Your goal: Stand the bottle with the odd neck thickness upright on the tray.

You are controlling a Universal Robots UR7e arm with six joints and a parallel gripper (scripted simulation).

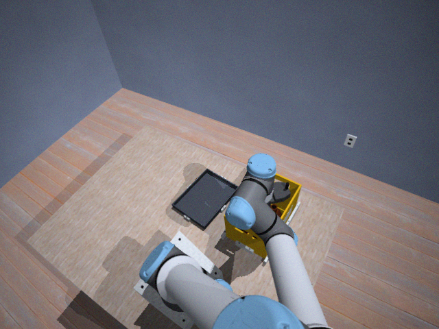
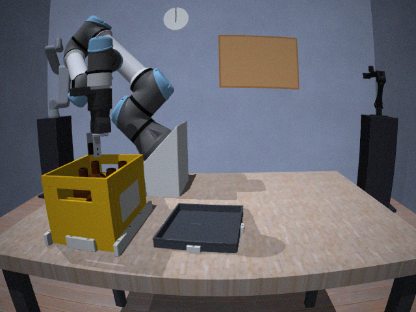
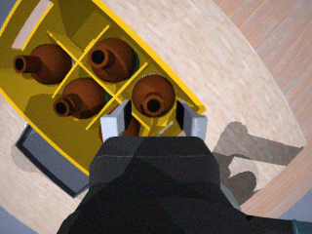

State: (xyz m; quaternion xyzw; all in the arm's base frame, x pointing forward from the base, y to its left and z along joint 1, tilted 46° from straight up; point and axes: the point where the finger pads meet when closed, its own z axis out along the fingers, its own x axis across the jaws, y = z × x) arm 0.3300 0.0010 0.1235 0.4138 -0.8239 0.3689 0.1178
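The yellow crate is 110 mm below my hand, 90 mm ahead of it and 60 mm to the left of it. The rest, counted from my hand: dark tray: 320 mm to the left, 190 mm below, 30 mm ahead; then bottle: 170 mm ahead, 110 mm to the left, 110 mm below.
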